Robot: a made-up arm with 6 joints.
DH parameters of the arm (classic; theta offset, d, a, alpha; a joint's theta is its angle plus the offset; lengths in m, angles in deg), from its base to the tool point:
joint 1: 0 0.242 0 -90
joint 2: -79.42 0 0.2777 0
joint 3: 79.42 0 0.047 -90
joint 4: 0 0.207 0 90
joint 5: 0 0 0.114 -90
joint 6: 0 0.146 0 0
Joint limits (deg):
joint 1: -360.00..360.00
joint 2: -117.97..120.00
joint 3: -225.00..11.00
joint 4: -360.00..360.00
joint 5: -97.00..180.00
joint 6: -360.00..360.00
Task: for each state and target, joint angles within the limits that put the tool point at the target. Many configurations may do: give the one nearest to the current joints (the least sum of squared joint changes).
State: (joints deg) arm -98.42 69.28 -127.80 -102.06 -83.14 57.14
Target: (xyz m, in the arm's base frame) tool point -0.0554 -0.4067 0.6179
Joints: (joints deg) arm -123.03 33.90 -144.78 -72.23 -45.39 57.14
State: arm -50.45 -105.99 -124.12 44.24 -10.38 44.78
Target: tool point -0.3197 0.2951 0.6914
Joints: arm -53.31 -75.41 -112.42 44.14 -0.37 44.78
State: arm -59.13 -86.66 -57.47 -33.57 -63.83 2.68
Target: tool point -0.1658 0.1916 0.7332
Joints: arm -39.78 -63.82 -77.33 -13.00 -43.04 2.68
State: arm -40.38 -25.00 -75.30 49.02 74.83 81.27
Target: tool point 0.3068 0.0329 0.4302
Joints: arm -14.71 -17.22 -63.92 52.49 86.30 81.27
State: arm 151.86 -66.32 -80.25 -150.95 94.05 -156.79
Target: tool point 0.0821 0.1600 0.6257
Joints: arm 175.30 -66.44 -54.36 -111.72 112.94 -156.79
